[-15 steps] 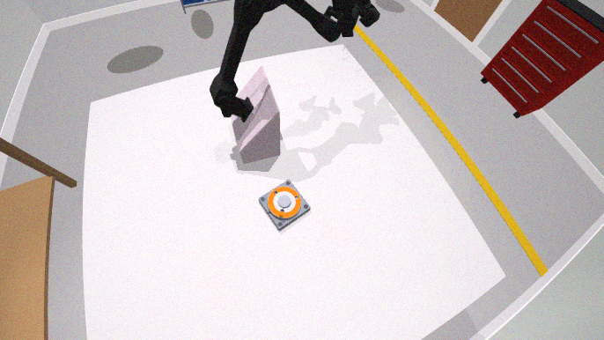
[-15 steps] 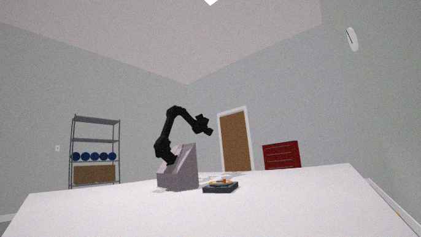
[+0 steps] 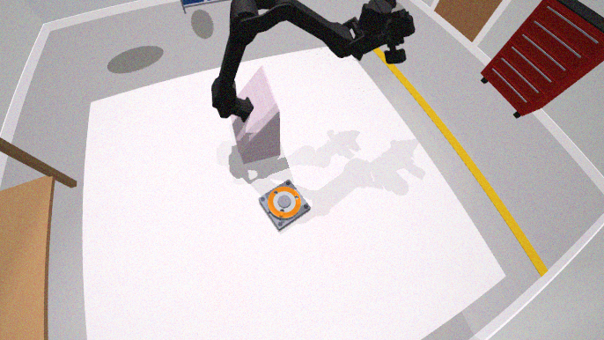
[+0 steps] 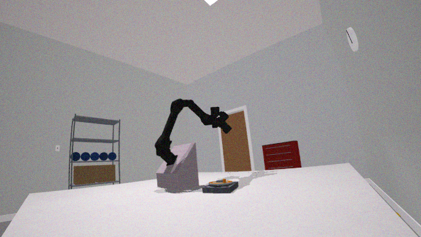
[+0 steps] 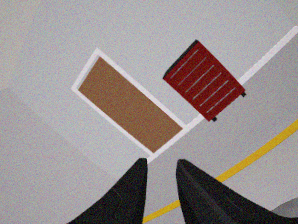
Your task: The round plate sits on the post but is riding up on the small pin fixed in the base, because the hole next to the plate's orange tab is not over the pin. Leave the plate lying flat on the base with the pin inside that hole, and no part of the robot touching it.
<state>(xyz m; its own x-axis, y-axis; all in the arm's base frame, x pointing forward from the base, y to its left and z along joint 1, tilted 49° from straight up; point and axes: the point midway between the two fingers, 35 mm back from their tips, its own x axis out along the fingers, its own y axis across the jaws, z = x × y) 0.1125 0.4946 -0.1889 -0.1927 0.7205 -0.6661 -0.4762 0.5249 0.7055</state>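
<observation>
Now: gripper tip 500 mm to the left of the grey square base, 380 mm above it and 240 mm short of it.
</observation>
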